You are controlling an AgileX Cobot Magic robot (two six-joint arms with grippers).
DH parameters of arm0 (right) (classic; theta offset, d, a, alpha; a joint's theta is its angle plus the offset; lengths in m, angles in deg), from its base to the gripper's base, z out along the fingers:
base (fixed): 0 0 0 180
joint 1: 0 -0.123 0 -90
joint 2: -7.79 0 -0.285 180
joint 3: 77.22 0 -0.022 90
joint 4: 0 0.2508 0 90
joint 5: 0 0 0.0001 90
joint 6: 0 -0.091 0 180
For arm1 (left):
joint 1: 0 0.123 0 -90
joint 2: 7.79 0 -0.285 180
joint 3: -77.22 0 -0.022 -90
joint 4: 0 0.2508 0 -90
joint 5: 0 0 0.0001 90
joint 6: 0 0.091 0 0
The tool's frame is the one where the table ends.
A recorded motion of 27 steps. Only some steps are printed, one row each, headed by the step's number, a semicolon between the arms.
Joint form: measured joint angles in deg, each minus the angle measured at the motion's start. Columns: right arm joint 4, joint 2, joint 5, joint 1, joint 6, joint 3; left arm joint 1, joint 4, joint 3, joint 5, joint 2, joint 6.
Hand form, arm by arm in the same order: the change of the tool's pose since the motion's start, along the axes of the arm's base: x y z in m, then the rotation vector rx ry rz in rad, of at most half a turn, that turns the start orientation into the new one. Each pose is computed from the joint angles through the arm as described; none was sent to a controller.
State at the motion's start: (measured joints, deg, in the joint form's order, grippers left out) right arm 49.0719 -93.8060 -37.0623 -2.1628 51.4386 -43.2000; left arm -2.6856 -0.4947 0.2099 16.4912 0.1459 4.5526
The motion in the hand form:
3: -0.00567 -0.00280 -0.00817 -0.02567 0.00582 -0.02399; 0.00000 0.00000 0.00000 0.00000 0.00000 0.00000
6: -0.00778 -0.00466 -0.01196 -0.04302 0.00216 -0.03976; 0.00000 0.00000 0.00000 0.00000 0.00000 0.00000
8: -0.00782 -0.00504 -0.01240 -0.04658 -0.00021 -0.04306; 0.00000 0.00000 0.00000 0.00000 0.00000 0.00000
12: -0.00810 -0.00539 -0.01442 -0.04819 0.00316 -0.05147; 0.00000 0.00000 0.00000 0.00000 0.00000 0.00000
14: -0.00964 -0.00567 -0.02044 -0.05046 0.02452 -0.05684; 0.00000 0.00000 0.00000 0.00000 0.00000 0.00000
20: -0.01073 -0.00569 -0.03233 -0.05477 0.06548 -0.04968; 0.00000 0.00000 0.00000 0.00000 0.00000 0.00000
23: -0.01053 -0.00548 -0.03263 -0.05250 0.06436 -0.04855; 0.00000 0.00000 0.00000 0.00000 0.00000 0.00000
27: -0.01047 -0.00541 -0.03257 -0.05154 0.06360 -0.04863; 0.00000 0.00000 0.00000 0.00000 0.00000 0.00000
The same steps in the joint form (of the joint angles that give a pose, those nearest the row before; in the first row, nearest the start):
3: 0.00 0.00 2.65 0.00 0.00 2.13; 0.00 0.00 0.00 0.00 0.00 0.00
6: 0.00 0.00 4.44 0.00 0.00 3.13; 0.00 0.00 0.00 0.00 0.00 0.00
8: 0.00 0.00 4.81 0.00 0.00 3.24; 0.00 0.00 0.00 0.00 0.00 0.00
12: 0.31 -0.25 5.31 0.00 0.00 3.50; 0.00 0.00 0.00 0.00 0.00 0.00
14: 0.54 -1.16 5.65 0.00 0.00 4.04; 0.00 0.00 0.00 0.00 0.00 0.00
20: 0.79 -3.47 5.76 0.00 0.69 4.43; 0.00 0.00 0.00 0.00 0.00 0.00
23: 1.18 -3.57 5.76 0.00 1.11 4.43; 0.00 0.00 0.00 0.00 0.00 0.00
27: 1.31 -3.57 5.76 0.00 1.22 4.43; 0.00 0.00 0.00 0.00 0.00 0.00

